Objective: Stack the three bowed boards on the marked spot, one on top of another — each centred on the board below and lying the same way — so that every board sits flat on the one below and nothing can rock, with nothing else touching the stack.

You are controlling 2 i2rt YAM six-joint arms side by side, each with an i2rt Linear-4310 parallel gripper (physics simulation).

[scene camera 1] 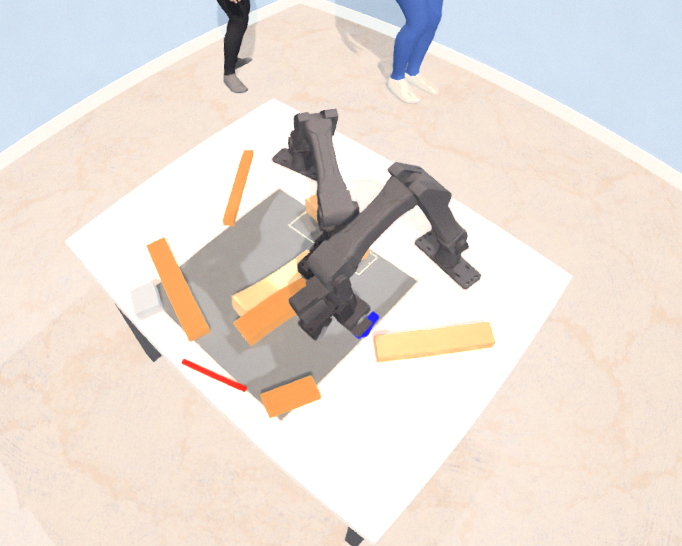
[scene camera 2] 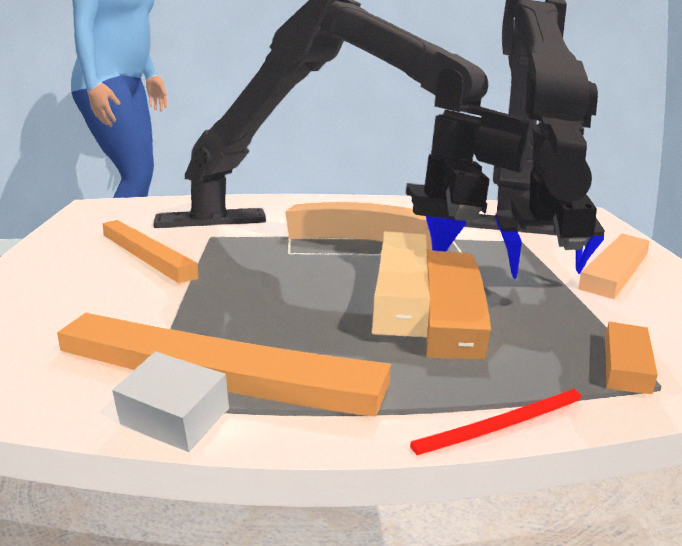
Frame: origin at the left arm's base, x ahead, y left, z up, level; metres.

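Where they show: left gripper, fingertip midpoint: (scene camera 1: 352,323) (scene camera 2: 546,273); left arm's base, origin of the base link: (scene camera 1: 447,260); right arm's base, origin of the base link: (scene camera 1: 303,165) (scene camera 2: 208,220).
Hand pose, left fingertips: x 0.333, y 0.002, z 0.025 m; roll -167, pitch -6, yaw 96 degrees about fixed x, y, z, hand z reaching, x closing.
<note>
Each offset is from my left fingertips to the top centre of the thing.
A bowed tan board @[dx -0.150, dy -0.250, dz +0.034 m] (scene camera 1: 311,209) (scene camera 2: 346,222) lies along the marked outline (scene camera 1: 366,267) (scene camera 2: 335,253) at the mat's back; the arms hide part of it. A bowed pale yellow board @[dx +0.082, dy -0.194, dz +0.030 m] (scene camera 1: 267,288) (scene camera 2: 400,273) and a bowed orange board @[dx +0.110, dy -0.135, dz +0.027 m] (scene camera 1: 270,313) (scene camera 2: 457,295) lie side by side on the mat, very close together, each with a white mark on its near end in scene camera 2. My left gripper (scene camera 1: 340,326) (scene camera 2: 547,275) is open and empty above the mat, right of these two boards. My right gripper (scene camera 2: 443,249) is shut and empty behind the orange board in scene camera 2; scene camera 1 hides its fingers.
A long orange bar @[dx +0.290, dy -0.364, dz +0.002 m] (scene camera 1: 178,288) (scene camera 2: 227,361), a grey block @[dx +0.377, dy -0.367, dz +0.019 m] (scene camera 1: 146,299) (scene camera 2: 170,395) and a red stick @[dx +0.338, dy -0.094, dz -0.013 m] (scene camera 1: 213,374) (scene camera 2: 494,422) lie near the front edge. A thin orange bar @[dx -0.036, dy -0.574, dz +0.002 m] (scene camera 1: 238,187) (scene camera 2: 149,250), a short orange block @[dx +0.225, dy +0.060, dz +0.002 m] (scene camera 1: 290,395) (scene camera 2: 630,355) and a pale bar @[dx -0.127, dy +0.158, dz +0.001 m] (scene camera 1: 434,341) (scene camera 2: 614,264) lie around the mat.
</note>
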